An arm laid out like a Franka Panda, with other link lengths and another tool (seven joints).
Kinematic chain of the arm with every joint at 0, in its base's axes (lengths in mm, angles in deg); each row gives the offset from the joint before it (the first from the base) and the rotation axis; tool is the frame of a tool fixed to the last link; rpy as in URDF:
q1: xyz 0 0 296.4 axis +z
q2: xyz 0 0 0 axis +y
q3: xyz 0 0 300.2 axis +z
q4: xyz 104.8 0 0 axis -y
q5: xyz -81.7 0 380.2 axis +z
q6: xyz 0 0 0 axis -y
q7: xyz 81 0 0 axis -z
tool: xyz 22 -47 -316.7 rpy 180 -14.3 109.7
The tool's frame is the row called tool.
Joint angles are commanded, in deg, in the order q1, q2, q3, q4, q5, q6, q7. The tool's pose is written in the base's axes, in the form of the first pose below.
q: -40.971, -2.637, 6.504, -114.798, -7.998, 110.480, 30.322
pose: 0.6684, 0.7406, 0.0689, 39.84; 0.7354, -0.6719, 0.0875, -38.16; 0.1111, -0.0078, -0.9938, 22.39; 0, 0, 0, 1
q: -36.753, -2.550, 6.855, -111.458, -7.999, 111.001, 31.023
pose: 0.6092, 0.7837, 0.1208, 44.80; 0.7838, -0.6183, 0.0587, -36.00; 0.1207, 0.0589, -0.9909, 25.09; 0, 0, 0, 1
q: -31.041, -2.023, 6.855, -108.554, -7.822, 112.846, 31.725
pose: 0.5261, 0.8301, 0.1849, 50.62; 0.8393, -0.5419, 0.0445, -32.27; 0.1372, 0.1318, -0.9817, 27.30; 0, 0, 0, 1
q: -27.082, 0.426, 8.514, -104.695, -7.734, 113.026, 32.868
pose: 0.4541, 0.8653, 0.2121, 55.52; 0.8781, -0.4749, 0.0578, -27.75; 0.1508, 0.1601, -0.9755, 28.09; 0, 0, 0, 1
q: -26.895, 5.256, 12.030, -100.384, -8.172, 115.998, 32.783
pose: 0.3808, 0.8897, 0.2518, 60.83; 0.9091, -0.4100, 0.0740, -25.13; 0.1690, 0.2007, -0.9650, 27.28; 0, 0, 0, 1
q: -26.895, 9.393, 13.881, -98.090, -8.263, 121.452, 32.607
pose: 0.3274, 0.8915, 0.3132, 65.40; 0.9239, -0.3715, 0.0917, -23.83; 0.1981, 0.2594, -0.9452, 25.91; 0, 0, 0, 1
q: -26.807, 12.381, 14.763, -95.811, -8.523, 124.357, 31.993
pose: 0.2901, 0.8913, 0.3485, 68.28; 0.9332, -0.3442, 0.1034, -23.29; 0.2121, 0.2953, -0.9316, 25.27; 0, 0, 0, 1
